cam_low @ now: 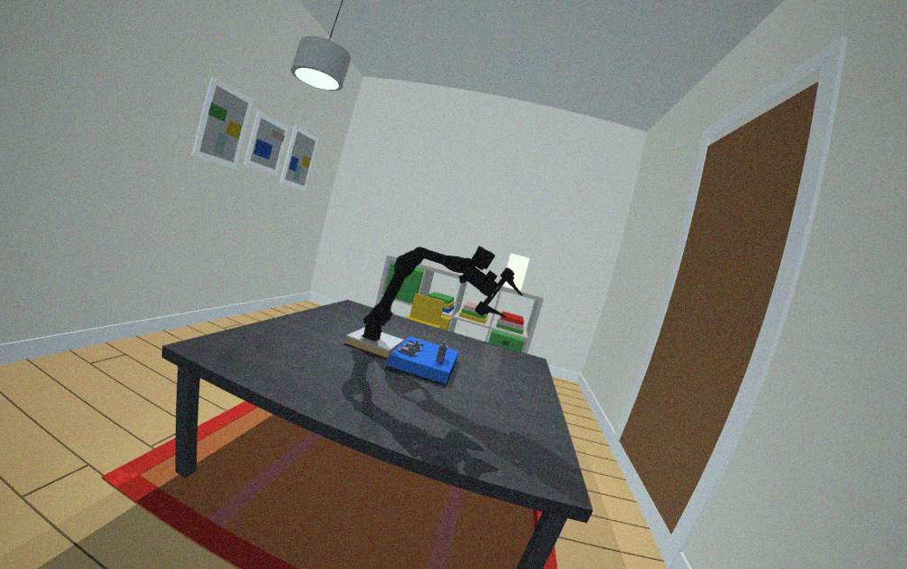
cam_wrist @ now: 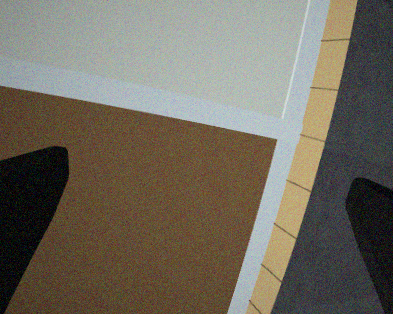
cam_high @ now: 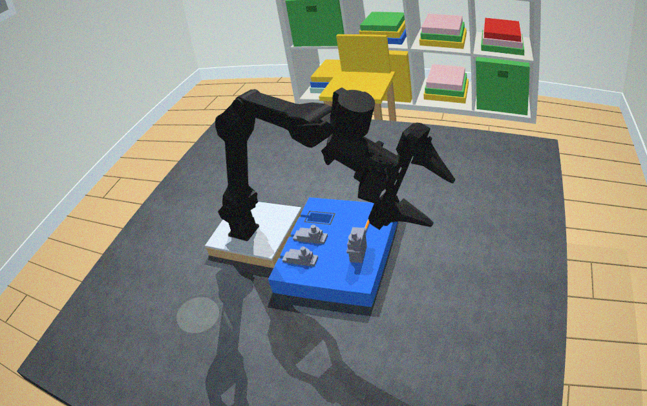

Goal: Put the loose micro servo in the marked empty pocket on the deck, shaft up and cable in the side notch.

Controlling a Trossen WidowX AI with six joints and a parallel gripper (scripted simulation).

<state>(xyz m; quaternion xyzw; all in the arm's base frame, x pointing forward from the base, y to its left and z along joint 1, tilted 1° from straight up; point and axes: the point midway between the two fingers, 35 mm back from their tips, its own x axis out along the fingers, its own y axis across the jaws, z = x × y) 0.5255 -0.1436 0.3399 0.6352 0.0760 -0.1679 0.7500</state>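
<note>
Right now my gripper tip is 34 cm above the blue deck, 26 cm past it and 18 cm to the right of it.
</note>
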